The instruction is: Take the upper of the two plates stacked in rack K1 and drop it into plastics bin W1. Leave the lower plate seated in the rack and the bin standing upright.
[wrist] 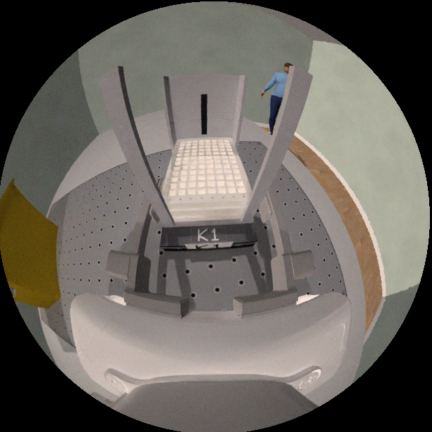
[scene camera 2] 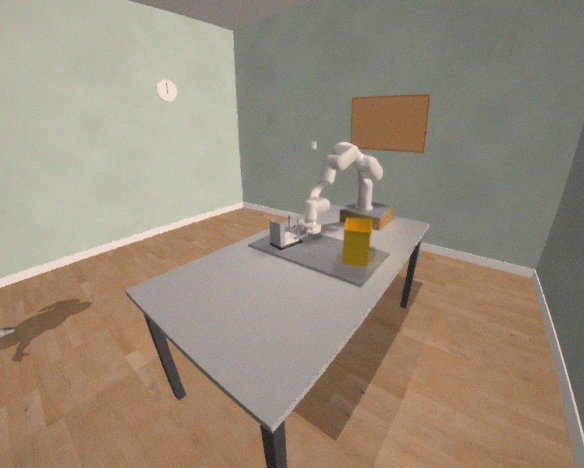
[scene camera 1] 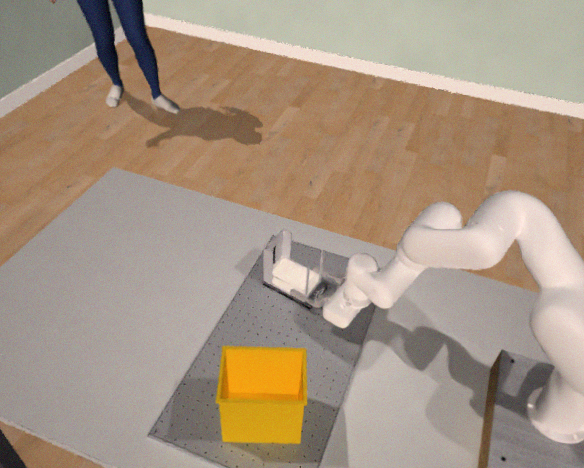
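Where they show: hand, its tool point: (scene camera 2: 291, 235) (scene camera 1: 309, 282); arm's base, origin of its link: (scene camera 2: 364, 208) (scene camera 1: 557, 415).
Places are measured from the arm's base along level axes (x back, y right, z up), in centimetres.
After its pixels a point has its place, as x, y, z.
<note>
Rack K1 (scene camera 1: 267, 265) @[-72.3, 24.0, 0.4] (scene camera 2: 277, 233) @[-72.8, 26.8, 0.6] (wrist: 225, 105) stands upright with two white plates stacked in it. The upper plate (scene camera 1: 295, 271) @[-65.2, 27.8, -3.8] (wrist: 207, 167) shows a grid of square wells. The lower plate (wrist: 207, 215) shows as an edge beneath it. Yellow bin W1 (scene camera 1: 262, 422) @[-60.6, -19.5, 0.7] (scene camera 2: 356, 247) @[-70.4, -16.0, 1.1] (wrist: 27, 245) stands upright. My gripper (wrist: 210, 212) is partly open and empty, at the rack's labelled front end. In the wrist view its fingertips appear left and right of the two front posts, outside them. Whether they touch the rack cannot be told. The rack and wrist partly hide the fingers in the scene views.
The rack and bin stand on a dark perforated board (scene camera 1: 250, 320) @[-73.2, 11.4, -8.4] (scene camera 2: 320, 257) @[-70.9, 2.0, -8.4] on the grey table (scene camera 1: 125, 280) @[-112.0, 16.1, -9.7] (scene camera 2: 240, 305) @[-120.3, 12.6, -9.7]. The rack's tall front posts rise close ahead of the gripper. The arm's base stands on a wood-edged block (scene camera 1: 490, 415) @[-12.9, -2.0, -3.5] (scene camera 2: 384, 220) @[-5.5, -16.5, -4.9]. A person (scene camera 1: 107, 45) (wrist: 276, 95) stands beyond the table.
</note>
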